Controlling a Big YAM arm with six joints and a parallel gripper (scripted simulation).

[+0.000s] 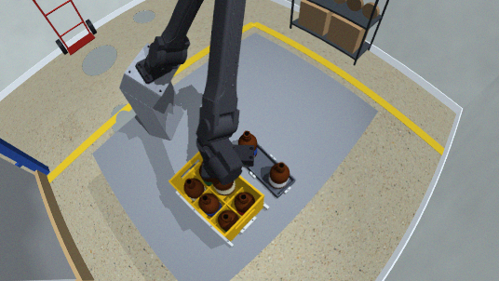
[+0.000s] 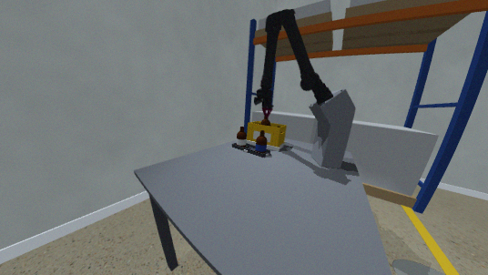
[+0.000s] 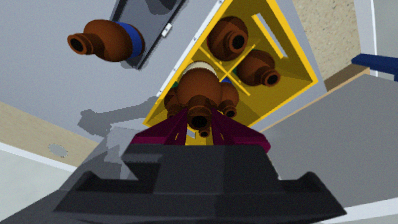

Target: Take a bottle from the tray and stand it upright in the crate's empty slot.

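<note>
The glass bottle is 60 mm below my hand. From my hand the other things lie so: yellow crate (160 mm below, 40 mm to the right, 10 mm ahead); then dark tray (230 mm below, 180 mm to the left, 10 mm ahead).
</note>
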